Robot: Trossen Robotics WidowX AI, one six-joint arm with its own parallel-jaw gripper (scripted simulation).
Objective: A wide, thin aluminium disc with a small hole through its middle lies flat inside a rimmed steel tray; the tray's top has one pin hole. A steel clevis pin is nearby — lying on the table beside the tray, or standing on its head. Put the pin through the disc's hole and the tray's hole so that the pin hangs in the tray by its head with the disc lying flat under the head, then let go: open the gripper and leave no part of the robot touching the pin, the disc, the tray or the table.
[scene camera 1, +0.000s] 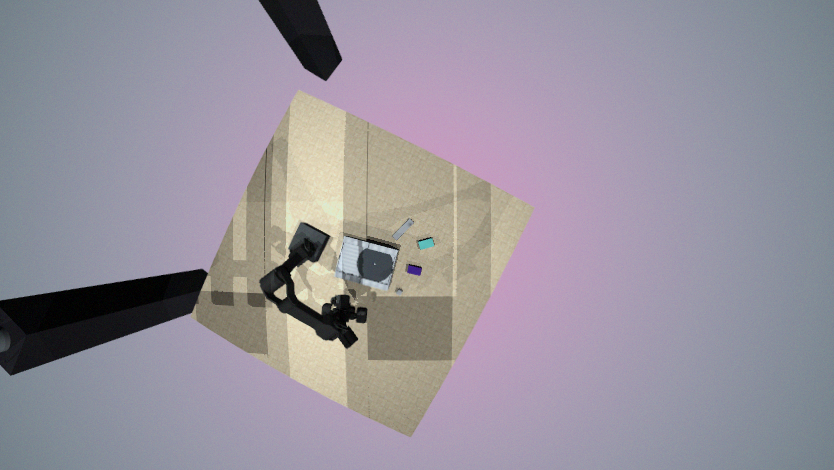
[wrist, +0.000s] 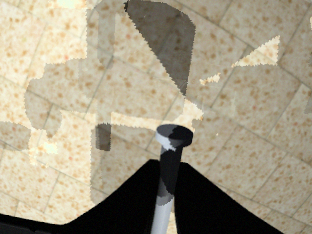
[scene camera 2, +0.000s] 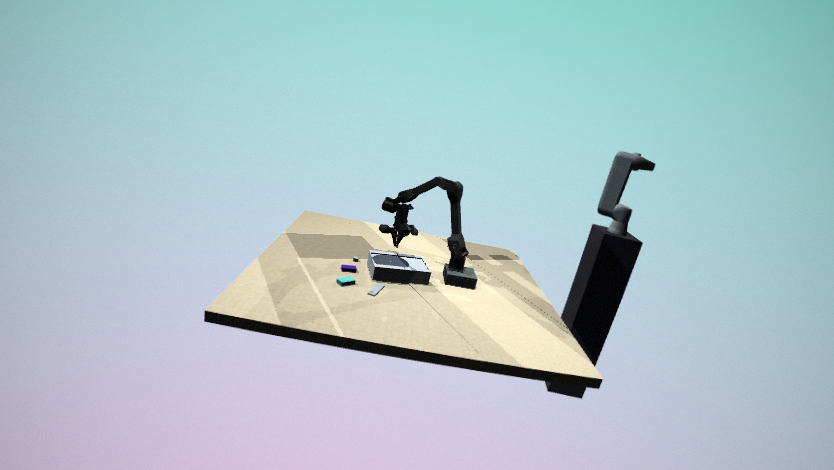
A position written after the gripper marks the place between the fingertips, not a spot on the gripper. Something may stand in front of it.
Observation:
The gripper (wrist: pixel 166 170) carries a steel clevis pin. Further things: a dark aluminium disc (scene camera 1: pixel 367 258) and a steel tray (scene camera 1: pixel 346 268).
The steel tray shows as well in scene camera 2 (scene camera 2: pixel 417 272). The wrist view does not show the dark aluminium disc: it is out of frame.

